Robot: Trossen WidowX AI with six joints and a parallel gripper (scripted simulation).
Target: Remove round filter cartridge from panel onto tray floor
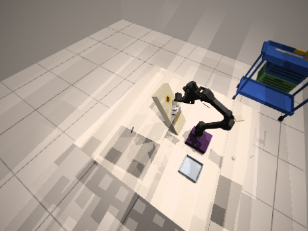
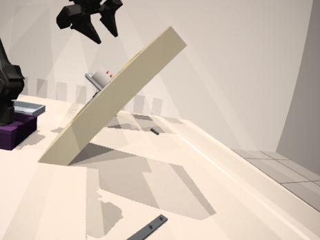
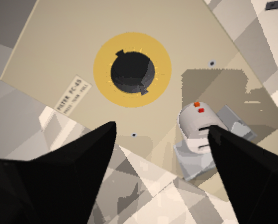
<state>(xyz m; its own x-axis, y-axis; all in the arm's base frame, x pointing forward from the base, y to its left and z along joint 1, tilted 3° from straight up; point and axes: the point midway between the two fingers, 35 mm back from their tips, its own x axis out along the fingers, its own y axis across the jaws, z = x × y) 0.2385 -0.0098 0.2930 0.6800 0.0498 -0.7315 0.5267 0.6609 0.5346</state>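
My gripper tip is 100 mm above the round filter cartridge. The rest, counted from my gripper tip: grey tray 340 mm behind, 280 mm to the left, 310 mm below.
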